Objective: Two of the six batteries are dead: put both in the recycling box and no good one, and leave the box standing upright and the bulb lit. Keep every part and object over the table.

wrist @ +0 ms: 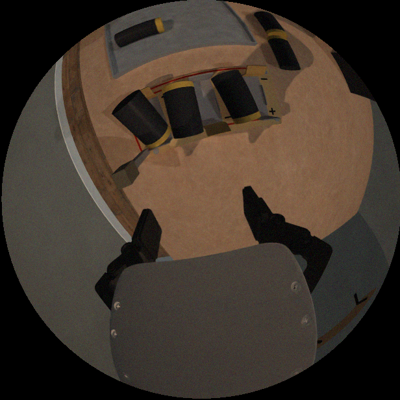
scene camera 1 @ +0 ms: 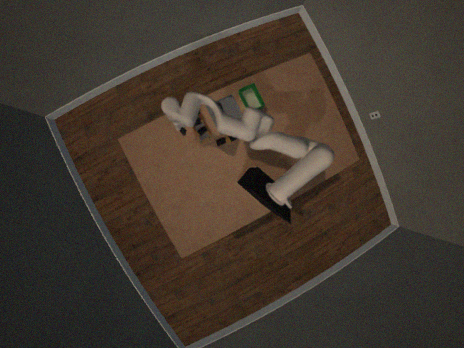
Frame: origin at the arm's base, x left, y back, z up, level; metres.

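Seen in the pictures: arm's base, origin of the base link: (scene camera 1: pixel 275 194).
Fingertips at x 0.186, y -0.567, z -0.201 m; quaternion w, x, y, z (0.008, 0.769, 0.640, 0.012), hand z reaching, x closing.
Offsets run from my fingertips to a thing's middle. Level surfaces: height alone.
My gripper (scene camera 1: pixel 183 131) (wrist: pixel 198 210) is open and empty, above the table beside the battery holder (wrist: pixel 271 102). In the wrist view, three black batteries with gold ends are at the holder: the left one (wrist: pixel 141 119) slants, the middle one (wrist: pixel 183 110) is nearly straight, the right one (wrist: pixel 236 96) slants; a gap separates the last two. Another battery (wrist: pixel 139 32) lies on the grey tray @(dx -0.264, dy +0.073, dz -0.082 m) (wrist: pixel 200 27) (scene camera 1: pixel 229 106). Two more batteries (wrist: pixel 270 21) (wrist: pixel 285 54) lie end to end to its right. The green recycling box @(dx -0.446, dy +0.076, dz -0.058 m) (scene camera 1: pixel 259 95) stands upright behind the tray. I cannot make out the bulb.
A small brownish block (wrist: pixel 126 174) is by the holder's left end, near the table edge. Red wires run along the holder. In the scene view, the arm passes over the table @(dz -0.088 m) (scene camera 1: pixel 190 200) and partly hides the holder and tray. The black base plate (scene camera 1: pixel 256 181) is near the front edge.
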